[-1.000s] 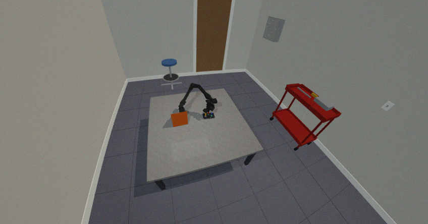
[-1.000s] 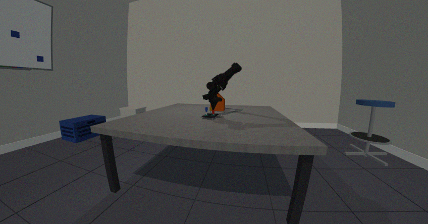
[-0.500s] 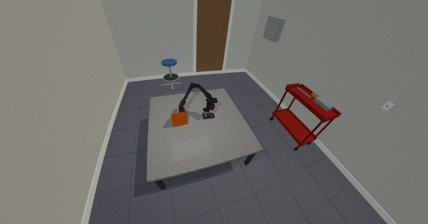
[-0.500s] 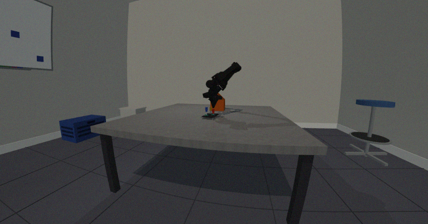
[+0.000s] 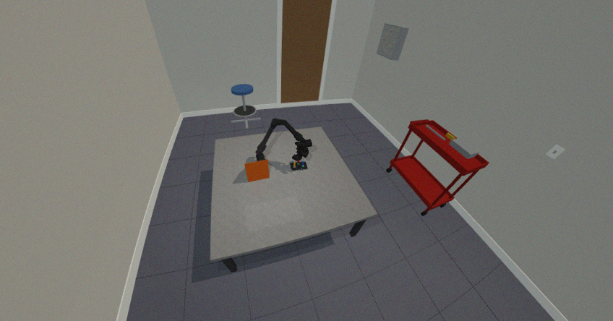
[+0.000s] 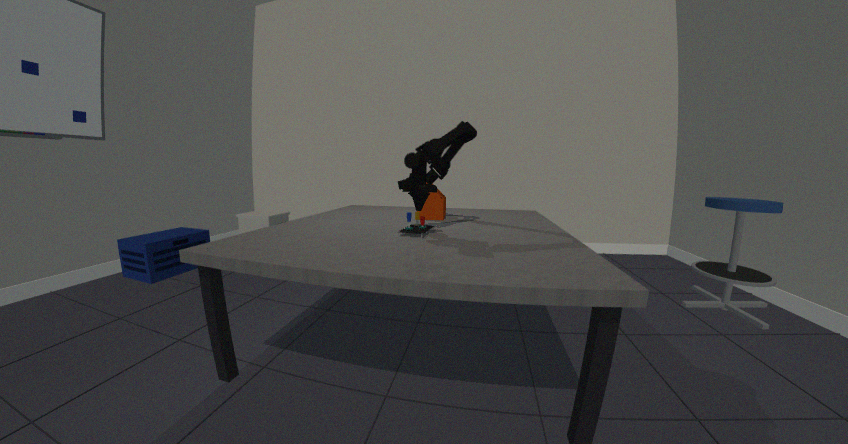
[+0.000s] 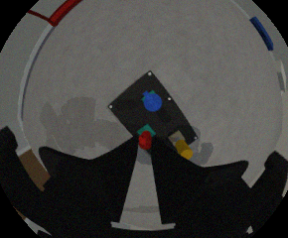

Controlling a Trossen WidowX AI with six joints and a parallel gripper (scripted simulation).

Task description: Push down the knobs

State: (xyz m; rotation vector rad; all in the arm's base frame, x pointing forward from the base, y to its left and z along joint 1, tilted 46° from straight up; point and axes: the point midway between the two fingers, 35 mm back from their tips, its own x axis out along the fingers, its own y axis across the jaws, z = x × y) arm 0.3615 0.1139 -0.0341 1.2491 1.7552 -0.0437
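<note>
My gripper tip is now 30 mm to the left of the blue knob, 20 mm short of it and 20 mm above it. From my gripper tip the other things lie so: red knob 40 mm below, 10 mm to the left, 10 mm behind.
</note>
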